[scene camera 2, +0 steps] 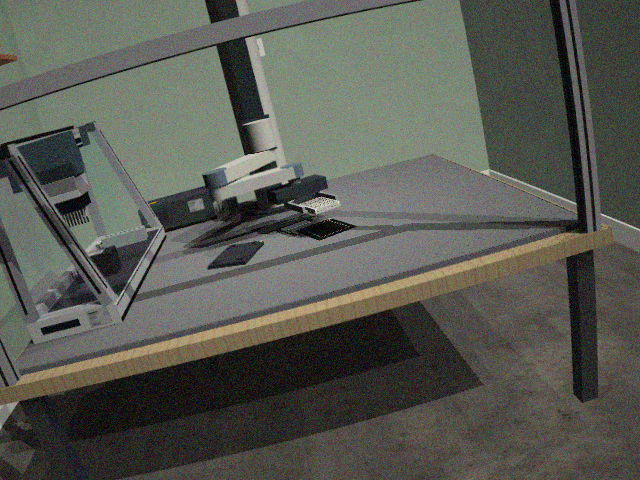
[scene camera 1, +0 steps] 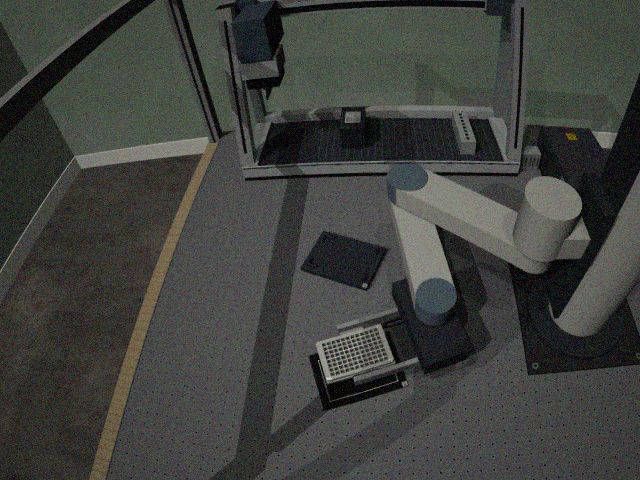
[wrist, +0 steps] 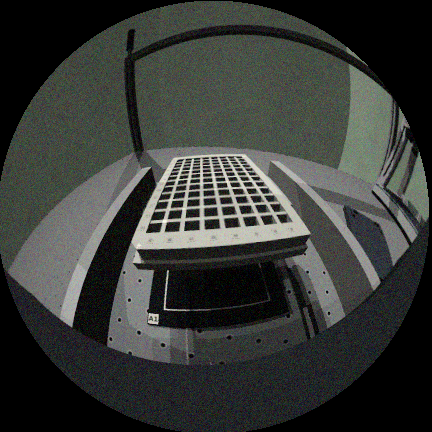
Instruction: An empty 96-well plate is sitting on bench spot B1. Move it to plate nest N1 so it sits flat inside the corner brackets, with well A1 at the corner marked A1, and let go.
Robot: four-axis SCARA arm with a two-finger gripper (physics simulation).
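Frame: origin at the arm's base, x right, y ahead, z up, level; metres.
Seen in the pictures: gripper, fingertip midpoint: [scene camera 2: 320,204] [scene camera 1: 345,355] [wrist: 211,170]; arm's base, link origin: [scene camera 2: 278,207] [scene camera 1: 574,312].
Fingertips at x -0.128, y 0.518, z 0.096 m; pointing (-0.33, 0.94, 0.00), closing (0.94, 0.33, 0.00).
Offsets run from my fingertips to a thing's top centre. "spot": to the spot under its first point.
The white 96-well plate {dx +0.006, dy -0.016, dz +0.003 m} [scene camera 1: 355,352] [scene camera 2: 319,204] [wrist: 215,200] is held level between the fingers of my gripper [scene camera 1: 345,353] [scene camera 2: 314,203] [wrist: 211,170], which is shut on its long sides. It hangs above bench spot B1 [scene camera 1: 361,395] [scene camera 2: 325,229] [wrist: 220,318], a black mat with a white outline and an A1 label {spot: dx -0.026, dy -0.111, dz -0.081 m} [scene camera 1: 404,383] [wrist: 153,318] at one corner. The plate's own markings are too small to read. Plate nest N1 {dx +0.280, dy +0.027, dz -0.065 m} [scene camera 1: 343,259] [scene camera 2: 236,254] [wrist: 369,237] is a dark, turned rectangle, with a small white mark {dx +0.202, dy -0.025, dz -0.071 m} [scene camera 1: 364,285] at one corner.
A framed machine [scene camera 1: 382,167] [scene camera 2: 138,273] with a dark deck stands beyond the nest. The deck bears a dark block {spot: dx +0.643, dy +0.008, dz +0.034 m} [scene camera 1: 353,129] and a white strip rack {spot: dx +0.654, dy -0.308, dz +0.011 m} [scene camera 1: 464,133]. A dark box {spot: dx +0.566, dy -0.621, dz +0.032 m} [scene camera 1: 573,149] [scene camera 2: 180,210] stands beside the machine. The arm's column [scene camera 1: 599,289] rises at the right.
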